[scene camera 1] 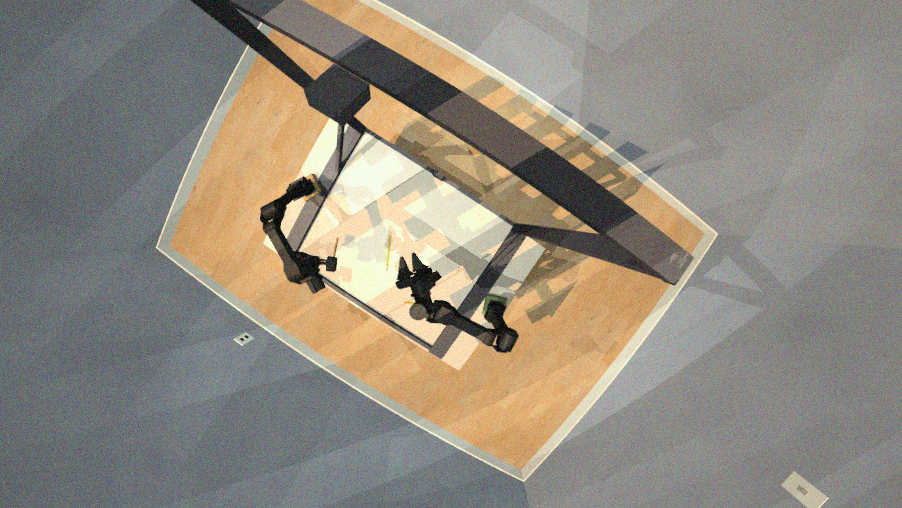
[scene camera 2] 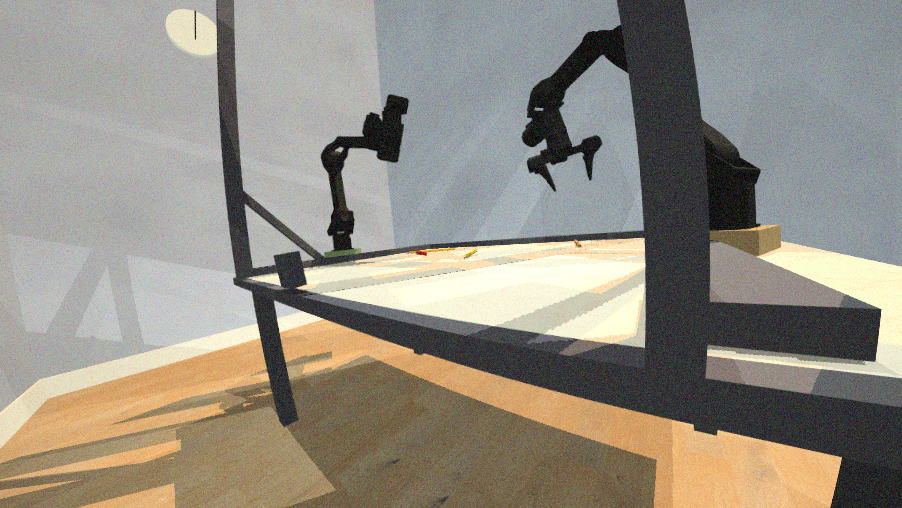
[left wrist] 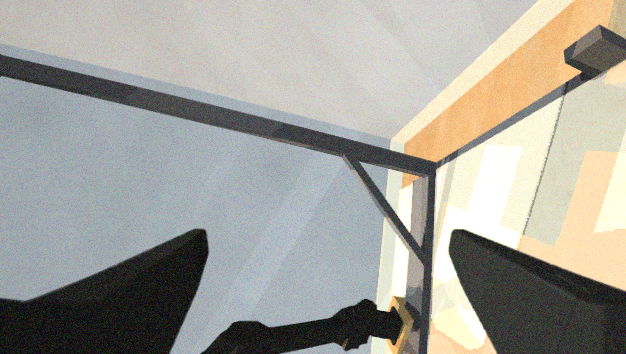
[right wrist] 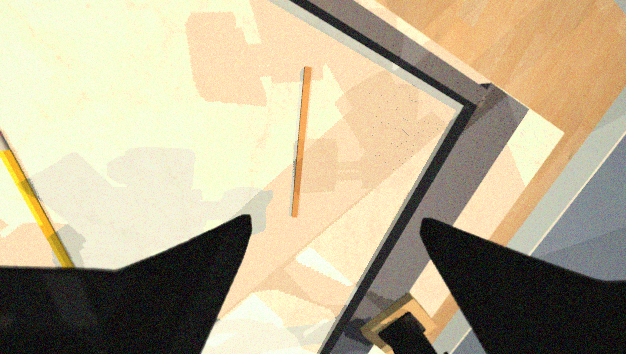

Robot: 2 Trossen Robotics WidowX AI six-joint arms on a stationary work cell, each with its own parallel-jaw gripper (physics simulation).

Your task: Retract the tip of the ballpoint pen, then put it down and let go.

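Places are measured from the left arm's base along level axes (x down, y left, z ahead), in millimetres.
Pixels of known places: left gripper, between the fingertips: [scene camera 1: 407, 254] [scene camera 2: 392, 117] [left wrist: 329, 241]; right gripper, between the fingertips: [scene camera 1: 319, 257] [scene camera 2: 572, 185] [right wrist: 335, 224]; left arm's base, origin of its link: [scene camera 1: 494, 307]; right arm's base, origin of its link: [scene camera 1: 307, 187] [scene camera 2: 726, 228] [left wrist: 394, 325] [right wrist: 401, 330].
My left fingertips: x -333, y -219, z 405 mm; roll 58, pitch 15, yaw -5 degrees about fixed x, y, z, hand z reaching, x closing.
Observation:
Ahead of a thing's pixels: the offset from my left fingertips to its top centre. Level surfaces: height alone.
The ballpoint pen cannot be told apart surely. A thin orange-brown stick @[dx +365, dy +144, dz +424 mm] [scene camera 1: 335, 247] [scene camera 2: 576, 242] [right wrist: 301, 145] lies on the table, between and beyond the right fingertips in the right wrist view. A yellow pencil-like stick @[dx +363, dy +66, dz +153 mm] [scene camera 1: 388, 252] [scene camera 2: 470, 253] [right wrist: 36, 207] lies in mid-table. A small red item @[dx +360, dy +186, dz -48 mm] [scene camera 2: 421, 253] lies on the table, with another thin yellow item @[dx +365, dy +292, dz -62 mm] [scene camera 2: 441, 249] beside it. My right gripper [scene camera 2: 572, 185] [right wrist: 335, 224] is open and empty, high above the table, tips down. My left gripper [scene camera 1: 409, 257] [left wrist: 329, 241] is open and empty, raised above the table and pointing sideways.
The tabletop @[dx +372 mm] [scene camera 2: 530, 283] is patched with light and shadow and has a dark frame edge [right wrist: 430, 160]. A large dark upright post [scene camera 2: 669, 189] stands in front of the right arm. A dark beam [scene camera 1: 530, 157] crosses above the far side. A small dark block @[dx +314, dy -330, dz -16 mm] [scene camera 2: 290, 269] is at the table edge.

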